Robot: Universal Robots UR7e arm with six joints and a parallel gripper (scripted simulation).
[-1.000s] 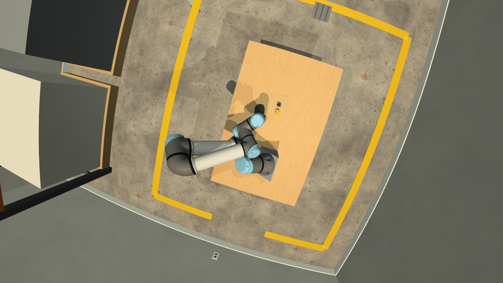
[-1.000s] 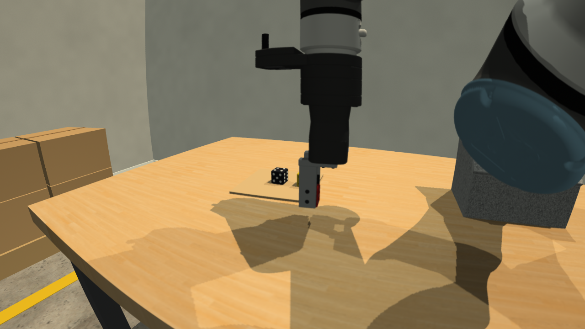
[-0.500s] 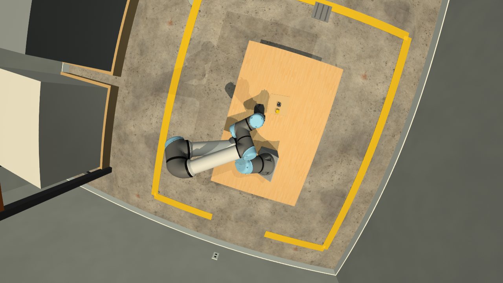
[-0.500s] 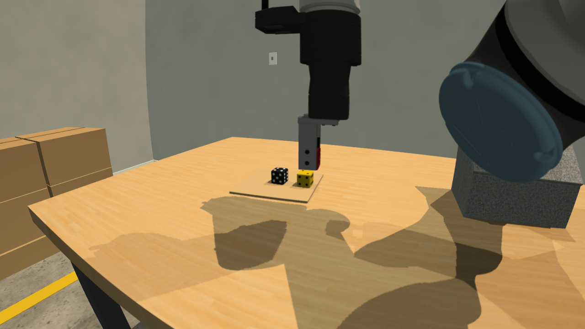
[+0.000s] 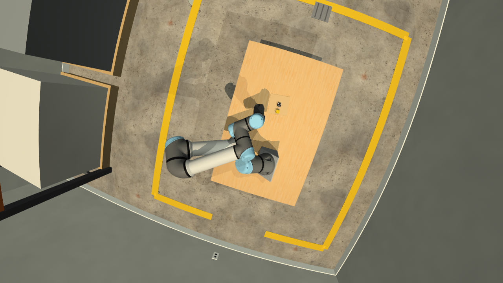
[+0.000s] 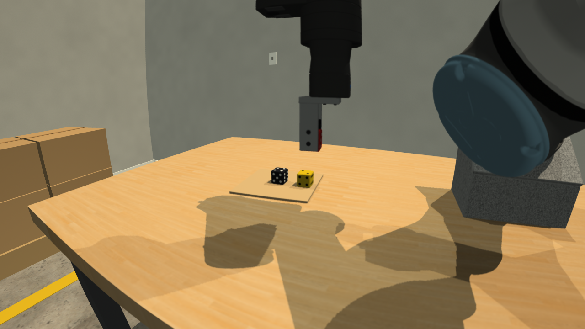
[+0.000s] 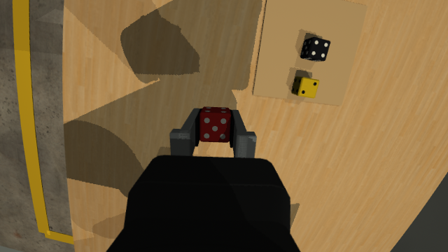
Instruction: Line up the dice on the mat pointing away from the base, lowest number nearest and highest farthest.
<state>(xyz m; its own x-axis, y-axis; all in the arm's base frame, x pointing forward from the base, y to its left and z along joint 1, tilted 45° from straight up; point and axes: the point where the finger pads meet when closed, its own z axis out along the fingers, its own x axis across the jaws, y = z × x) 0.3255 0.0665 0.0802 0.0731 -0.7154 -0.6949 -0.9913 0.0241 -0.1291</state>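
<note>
Right now my hand is 9 cm short of the black die, 12 cm to the left of it and 10 cm above it. Round my hand: tan mat: 9 cm ahead, 12 cm to the right, 12 cm below; then red die: 1 cm below; then yellow die: 4 cm ahead, 12 cm to the right, 10 cm below.
</note>
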